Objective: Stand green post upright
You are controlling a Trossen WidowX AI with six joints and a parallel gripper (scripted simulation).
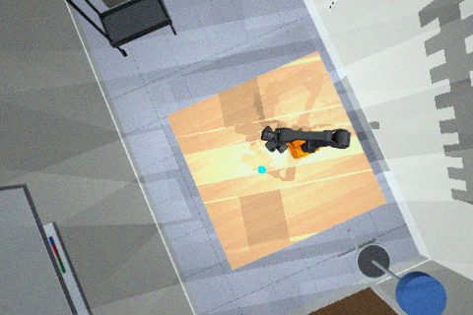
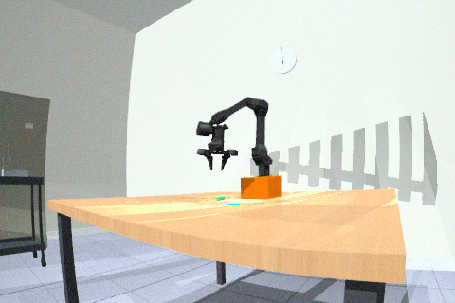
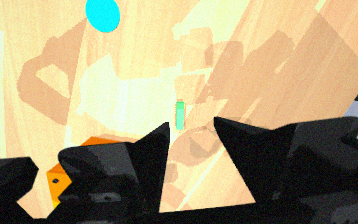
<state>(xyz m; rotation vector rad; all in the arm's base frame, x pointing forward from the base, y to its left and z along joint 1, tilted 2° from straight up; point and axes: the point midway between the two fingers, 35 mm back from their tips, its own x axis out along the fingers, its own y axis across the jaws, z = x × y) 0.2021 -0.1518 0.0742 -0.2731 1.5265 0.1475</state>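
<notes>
The green post lies 13 cm below my gripper tip, 4 cm behind it and 1 cm to the right of it. From my gripper tip the other things lie so: cyan circle 16 cm to the left, 14 cm below, 13 cm ahead.
</notes>
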